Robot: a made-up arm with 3 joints.
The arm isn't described. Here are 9 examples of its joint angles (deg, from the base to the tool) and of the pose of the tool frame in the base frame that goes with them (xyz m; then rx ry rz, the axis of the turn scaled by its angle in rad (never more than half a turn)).
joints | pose
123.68 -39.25 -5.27 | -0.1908 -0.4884 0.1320 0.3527 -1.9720 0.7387
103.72 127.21 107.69 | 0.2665 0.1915 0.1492 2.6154 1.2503 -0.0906
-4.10 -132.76 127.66 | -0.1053 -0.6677 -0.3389 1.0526 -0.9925 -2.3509
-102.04 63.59 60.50 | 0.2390 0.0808 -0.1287 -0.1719 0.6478 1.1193
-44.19 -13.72 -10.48 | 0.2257 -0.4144 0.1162 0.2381 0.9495 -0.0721
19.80 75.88 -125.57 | -0.2776 -0.0831 0.1254 -0.4473 1.5371 -1.4347
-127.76 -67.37 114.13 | 0.1425 -0.8507 -0.0034 -0.6059 0.2098 -1.0106
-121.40 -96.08 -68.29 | -0.0256 -0.4054 0.1755 -2.0177 -2.0209 1.0084
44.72 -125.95 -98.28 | -0.0282 -0.3868 -0.1440 0.7132 0.5166 2.1315
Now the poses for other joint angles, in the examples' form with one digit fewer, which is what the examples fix.
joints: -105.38 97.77 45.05
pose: -0.024 0.110 -0.099 -0.452 0.776 1.711
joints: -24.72 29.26 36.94
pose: 0.323 -0.179 0.337 -0.439 -0.209 0.262
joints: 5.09 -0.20 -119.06
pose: -0.253 -0.371 0.287 0.002 1.989 0.004
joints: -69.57 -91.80 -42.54
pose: -0.048 -0.421 0.027 1.776 1.468 -0.427
